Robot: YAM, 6 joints.
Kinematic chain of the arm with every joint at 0, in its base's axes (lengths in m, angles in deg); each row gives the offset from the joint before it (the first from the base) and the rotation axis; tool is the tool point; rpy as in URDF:
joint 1: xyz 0 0 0.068 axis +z
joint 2: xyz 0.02 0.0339 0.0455 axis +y
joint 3: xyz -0.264 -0.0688 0 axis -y
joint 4: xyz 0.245 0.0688 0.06 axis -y
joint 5: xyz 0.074 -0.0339 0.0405 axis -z
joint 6: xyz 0.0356 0 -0.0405 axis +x
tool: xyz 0 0 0 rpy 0 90 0
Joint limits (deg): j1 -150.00..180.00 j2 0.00..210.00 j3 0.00..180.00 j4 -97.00..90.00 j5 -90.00..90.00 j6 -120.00..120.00
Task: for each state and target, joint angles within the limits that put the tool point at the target. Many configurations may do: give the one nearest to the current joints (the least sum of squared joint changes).
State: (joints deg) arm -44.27 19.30 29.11 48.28 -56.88 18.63
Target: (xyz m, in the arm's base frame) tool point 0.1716 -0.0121 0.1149
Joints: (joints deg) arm -13.34 69.75 5.20 32.66 -51.40 18.63
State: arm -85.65 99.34 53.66 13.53 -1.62 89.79
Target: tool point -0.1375 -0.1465 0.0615
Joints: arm -131.95 91.89 20.54 1.12 6.98 89.79
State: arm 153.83 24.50 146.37 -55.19 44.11 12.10
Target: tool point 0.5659 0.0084 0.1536
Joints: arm 178.38 0.00 173.12 -37.83 43.25 12.10
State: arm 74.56 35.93 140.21 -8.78 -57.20 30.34
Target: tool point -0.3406 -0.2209 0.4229
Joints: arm 37.53 5.61 121.37 -24.82 -65.07 30.34
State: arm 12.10 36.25 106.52 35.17 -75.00 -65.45
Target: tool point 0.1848 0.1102 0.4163
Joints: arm 21.50 59.99 56.69 23.69 -77.96 -65.45
